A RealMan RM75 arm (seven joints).
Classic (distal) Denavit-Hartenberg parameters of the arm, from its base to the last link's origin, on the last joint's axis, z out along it. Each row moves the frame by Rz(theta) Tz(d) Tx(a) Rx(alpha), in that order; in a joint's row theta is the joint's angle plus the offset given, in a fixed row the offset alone. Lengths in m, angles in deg.
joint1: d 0.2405; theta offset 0; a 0; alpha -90
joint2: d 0; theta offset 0; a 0; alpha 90
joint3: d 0.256; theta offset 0; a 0; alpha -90
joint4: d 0; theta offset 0; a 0; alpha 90
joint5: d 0.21; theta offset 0; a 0; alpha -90
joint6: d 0; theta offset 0; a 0; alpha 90
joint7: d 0.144; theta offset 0; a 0; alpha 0
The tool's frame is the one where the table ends.
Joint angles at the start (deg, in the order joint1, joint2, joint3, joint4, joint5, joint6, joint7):
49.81, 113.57, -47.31, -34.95, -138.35, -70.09, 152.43
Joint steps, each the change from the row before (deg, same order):
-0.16, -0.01, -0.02, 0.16, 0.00, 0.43, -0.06
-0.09, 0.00, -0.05, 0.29, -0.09, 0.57, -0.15
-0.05, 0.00, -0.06, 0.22, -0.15, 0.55, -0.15
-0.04, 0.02, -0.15, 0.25, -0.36, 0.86, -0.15
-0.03, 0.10, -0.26, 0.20, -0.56, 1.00, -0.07
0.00, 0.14, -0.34, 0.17, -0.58, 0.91, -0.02
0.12, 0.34, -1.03, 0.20, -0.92, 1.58, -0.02
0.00, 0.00, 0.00, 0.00, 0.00, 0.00, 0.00
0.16, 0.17, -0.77, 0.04, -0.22, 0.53, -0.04
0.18, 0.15, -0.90, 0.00, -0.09, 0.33, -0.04
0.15, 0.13, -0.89, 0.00, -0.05, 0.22, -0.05
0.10, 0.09, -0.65, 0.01, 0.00, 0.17, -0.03
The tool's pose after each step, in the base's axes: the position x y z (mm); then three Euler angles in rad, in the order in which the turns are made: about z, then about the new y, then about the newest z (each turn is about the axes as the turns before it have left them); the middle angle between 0 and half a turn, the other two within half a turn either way. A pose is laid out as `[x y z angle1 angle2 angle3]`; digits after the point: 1 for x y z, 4 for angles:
[224.2 432.2 10.0 1.2670 2.7602 -0.5171]
[226.1 432.4 9.5 1.2575 2.7542 -0.5250]
[227.7 432.7 9.2 1.2468 2.7477 -0.5360]
[229.9 433.4 8.8 1.2262 2.7368 -0.5584]
[232.2 434.2 7.8 1.1983 2.7243 -0.5894]
[234.0 434.7 6.5 1.1704 2.7136 -0.6215]
[235.4 435.7 3.0 1.1228 2.6969 -0.6843]
[235.4 435.7 3.0 1.1228 2.6969 -0.6843]
[234.4 436.2 0.8 1.1037 2.6935 -0.7158]
[232.8 436.4 -1.6 1.0856 2.6933 -0.7480]
[231.3 436.3 -3.9 1.0674 2.6945 -0.7796]
[230.3 436.3 -5.6 1.0552 2.6952 -0.8012]

